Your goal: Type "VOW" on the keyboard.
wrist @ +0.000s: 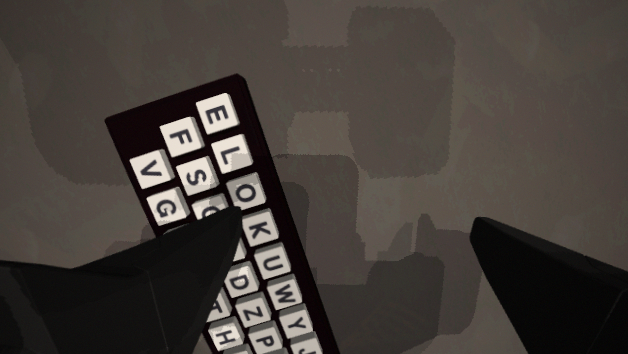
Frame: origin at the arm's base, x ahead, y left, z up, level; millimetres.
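Where they show: gripper, between the fingertips: [356,223].
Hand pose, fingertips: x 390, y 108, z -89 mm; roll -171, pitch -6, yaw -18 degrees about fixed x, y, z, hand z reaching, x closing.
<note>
Each offset is from my fingertips to the top centre of the thing. "spot": to the spot under its first point. Level surfaces: height alone.
A dark keyboard @(spot: 24 mm down, 59 mm back, 65 mm left) [172,102] with pale letter keys lies tilted from the upper left to the bottom middle of the wrist view. Its V key @(19 mm down, 77 mm back, 41 mm left) [151,169] is at the left edge, the O key @(19 mm down, 41 mm back, 20 mm left) [245,193] is near the right edge, and the W key @(19 mm down, 40 mm back, 33 mm right) [285,294] is lower down in the same row as O. My gripper [356,223] is wide open and empty. Its left finger reaches over the keyboard, with the tip beside the O and K keys, and hides part of the middle and left rows. Its right finger is off to the right, over the table.
The brown-grey table top @(36 mm down) [540,125] surrounds the keyboard. Dark shadows of the arm and gripper fall across the table and some keys. Other keys near O are L @(spot: 19 mm down, 41 mm back, 37 mm left) [232,153], K @(spot: 19 mm down, 40 mm back, 2 mm left) [260,229] and U @(spot: 19 mm down, 40 mm back, 16 mm right) [273,263]. The keyboard runs out of view at the bottom.
</note>
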